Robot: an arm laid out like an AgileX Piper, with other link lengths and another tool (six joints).
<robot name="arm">
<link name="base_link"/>
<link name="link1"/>
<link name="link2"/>
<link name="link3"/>
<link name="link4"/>
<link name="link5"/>
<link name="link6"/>
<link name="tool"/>
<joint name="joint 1" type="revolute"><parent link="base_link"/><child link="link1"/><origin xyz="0.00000 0.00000 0.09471" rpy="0.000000 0.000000 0.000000"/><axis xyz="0 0 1"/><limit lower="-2.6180" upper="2.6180"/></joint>
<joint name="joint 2" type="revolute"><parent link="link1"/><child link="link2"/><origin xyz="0.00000 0.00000 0.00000" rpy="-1.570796 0.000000 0.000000"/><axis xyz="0 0 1"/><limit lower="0.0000" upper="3.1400"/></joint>
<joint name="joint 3" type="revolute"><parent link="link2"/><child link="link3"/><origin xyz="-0.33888 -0.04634 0.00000" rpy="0.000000 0.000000 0.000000"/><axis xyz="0 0 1"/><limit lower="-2.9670" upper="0.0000"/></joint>
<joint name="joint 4" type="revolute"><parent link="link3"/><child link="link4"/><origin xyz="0.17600 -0.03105 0.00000" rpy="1.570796 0.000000 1.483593"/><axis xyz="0 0 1"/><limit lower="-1.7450" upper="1.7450"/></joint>
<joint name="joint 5" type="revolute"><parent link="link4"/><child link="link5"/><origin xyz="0.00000 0.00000 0.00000" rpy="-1.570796 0.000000 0.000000"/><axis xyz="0 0 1"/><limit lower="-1.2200" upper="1.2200"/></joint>
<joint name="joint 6" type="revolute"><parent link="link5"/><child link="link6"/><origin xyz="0.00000 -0.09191 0.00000" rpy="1.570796 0.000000 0.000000"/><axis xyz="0 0 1"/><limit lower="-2.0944" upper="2.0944"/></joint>
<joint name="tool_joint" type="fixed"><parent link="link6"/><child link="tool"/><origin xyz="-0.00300 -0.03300 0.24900" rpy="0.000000 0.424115 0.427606"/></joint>
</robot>
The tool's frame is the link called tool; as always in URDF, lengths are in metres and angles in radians.
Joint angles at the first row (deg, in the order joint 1, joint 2, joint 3, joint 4, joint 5, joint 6):
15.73 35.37 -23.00 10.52 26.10 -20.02
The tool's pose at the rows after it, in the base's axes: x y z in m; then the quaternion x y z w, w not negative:
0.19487 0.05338 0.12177 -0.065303 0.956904 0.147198 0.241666
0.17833 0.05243 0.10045 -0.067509 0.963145 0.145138 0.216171
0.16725 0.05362 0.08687 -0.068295 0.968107 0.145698 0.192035
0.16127 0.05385 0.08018 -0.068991 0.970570 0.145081 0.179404
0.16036 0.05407 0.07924 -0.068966 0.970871 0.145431 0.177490
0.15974 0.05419 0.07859 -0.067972 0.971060 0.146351 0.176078
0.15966 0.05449 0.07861 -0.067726 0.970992 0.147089 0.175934
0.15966 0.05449 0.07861 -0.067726 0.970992 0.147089 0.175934
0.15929 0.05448 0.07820 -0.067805 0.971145 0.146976 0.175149
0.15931 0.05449 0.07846 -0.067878 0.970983 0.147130 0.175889
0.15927 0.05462 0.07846 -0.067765 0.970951 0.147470 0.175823
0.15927 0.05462 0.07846 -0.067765 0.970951 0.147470 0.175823
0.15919 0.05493 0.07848 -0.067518 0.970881 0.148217 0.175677
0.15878 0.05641 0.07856 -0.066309 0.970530 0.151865 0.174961
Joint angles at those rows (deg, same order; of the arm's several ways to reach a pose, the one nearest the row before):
15.73 31.92 -20.71 10.60 28.92 -19.65
15.74 30.29 -19.34 10.74 32.20 -19.61
15.73 30.20 -19.18 11.23 34.91 -19.62
15.73 30.16 -19.18 11.34 36.42 -19.58
15.73 30.16 -19.18 11.41 36.63 -19.58
15.73 30.16 -19.18 11.47 36.77 -19.44
15.73 30.16 -19.18 11.56 36.77 -19.44
15.73 30.16 -19.18 11.56 36.77 -19.44
15.73 30.16 -19.18 11.56 36.86 -19.44
15.73 30.07 -19.18 11.56 36.86 -19.44
15.74 30.07 -19.18 11.60 36.86 -19.44
15.74 30.07 -19.18 11.60 36.86 -19.44
15.73 30.07 -19.18 11.69 36.86 -19.44
15.73 30.07 -19.18 12.14 36.86 -19.44

